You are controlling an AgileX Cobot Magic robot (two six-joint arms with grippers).
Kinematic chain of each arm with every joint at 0, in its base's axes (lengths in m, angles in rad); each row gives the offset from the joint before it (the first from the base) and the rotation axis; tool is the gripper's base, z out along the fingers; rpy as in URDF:
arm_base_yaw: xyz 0 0 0.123 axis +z
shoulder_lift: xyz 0 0 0 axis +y
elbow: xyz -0.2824 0 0.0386 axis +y
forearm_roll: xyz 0.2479 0 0.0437 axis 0.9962 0 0.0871
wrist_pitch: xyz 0 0 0 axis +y
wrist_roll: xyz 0.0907 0 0.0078 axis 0.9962 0 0.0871
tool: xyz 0 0 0 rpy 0 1.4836 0
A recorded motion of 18 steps. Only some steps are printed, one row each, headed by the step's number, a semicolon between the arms.
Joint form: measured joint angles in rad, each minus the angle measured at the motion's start. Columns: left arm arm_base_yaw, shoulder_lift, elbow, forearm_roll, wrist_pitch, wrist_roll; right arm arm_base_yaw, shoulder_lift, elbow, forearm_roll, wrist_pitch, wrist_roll.
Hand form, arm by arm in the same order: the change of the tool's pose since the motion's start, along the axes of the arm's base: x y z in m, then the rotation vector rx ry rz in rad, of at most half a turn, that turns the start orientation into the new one. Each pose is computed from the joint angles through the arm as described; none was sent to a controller.
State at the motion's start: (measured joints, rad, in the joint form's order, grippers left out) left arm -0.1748 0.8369 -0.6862 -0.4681 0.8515 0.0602; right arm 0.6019 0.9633 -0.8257 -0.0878 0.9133 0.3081
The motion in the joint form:
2: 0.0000 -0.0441 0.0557 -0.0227 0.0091 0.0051; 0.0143 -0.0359 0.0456 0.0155 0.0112 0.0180
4: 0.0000 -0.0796 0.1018 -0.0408 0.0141 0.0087; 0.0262 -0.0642 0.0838 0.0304 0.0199 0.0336
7: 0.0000 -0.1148 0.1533 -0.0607 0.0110 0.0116; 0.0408 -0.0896 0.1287 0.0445 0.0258 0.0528
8: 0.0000 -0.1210 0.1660 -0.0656 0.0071 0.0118; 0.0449 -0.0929 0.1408 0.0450 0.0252 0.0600
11: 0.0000 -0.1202 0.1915 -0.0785 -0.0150 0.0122; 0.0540 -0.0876 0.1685 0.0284 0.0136 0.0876
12: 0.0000 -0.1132 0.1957 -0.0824 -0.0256 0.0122; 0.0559 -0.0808 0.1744 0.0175 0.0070 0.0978
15: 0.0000 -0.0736 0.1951 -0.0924 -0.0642 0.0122; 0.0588 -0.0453 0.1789 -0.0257 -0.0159 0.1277
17: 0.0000 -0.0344 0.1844 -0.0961 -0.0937 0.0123; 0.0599 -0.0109 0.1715 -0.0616 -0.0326 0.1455
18: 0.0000 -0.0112 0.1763 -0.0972 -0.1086 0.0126; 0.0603 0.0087 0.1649 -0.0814 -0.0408 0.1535
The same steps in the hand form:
2: -0.0116 0.0004 -0.0106 -0.0164 0.0211 -0.0063; -0.0106 -0.0031 -0.0084 0.0097 0.0308 -0.0023
4: -0.0207 0.0007 -0.0197 -0.0299 0.0373 -0.0098; -0.0190 -0.0056 -0.0159 0.0183 0.0588 -0.0050
7: -0.0293 0.0011 -0.0302 -0.0455 0.0527 -0.0085; -0.0274 -0.0078 -0.0259 0.0231 0.0930 -0.0083
8: -0.0308 0.0012 -0.0330 -0.0496 0.0564 -0.0062; -0.0290 -0.0081 -0.0290 0.0218 0.1018 -0.0105
11: -0.0309 0.0012 -0.0395 -0.0597 0.0651 0.0063; -0.0295 -0.0084 -0.0374 0.0079 0.1161 -0.0237
12: -0.0294 0.0010 -0.0410 -0.0626 0.0676 0.0123; -0.0284 -0.0081 -0.0398 0.0003 0.1169 -0.0292
15: -0.0212 0.0003 -0.0437 -0.0686 0.0742 0.0341; -0.0216 -0.0061 -0.0451 -0.0301 0.1112 -0.0452
17: -0.0128 -0.0004 -0.0442 -0.0690 0.0772 0.0502; -0.0146 -0.0034 -0.0473 -0.0558 0.1012 -0.0521
18: -0.0078 -0.0008 -0.0443 -0.0680 0.0791 0.0582; -0.0105 -0.0018 -0.0480 -0.0701 0.0946 -0.0541

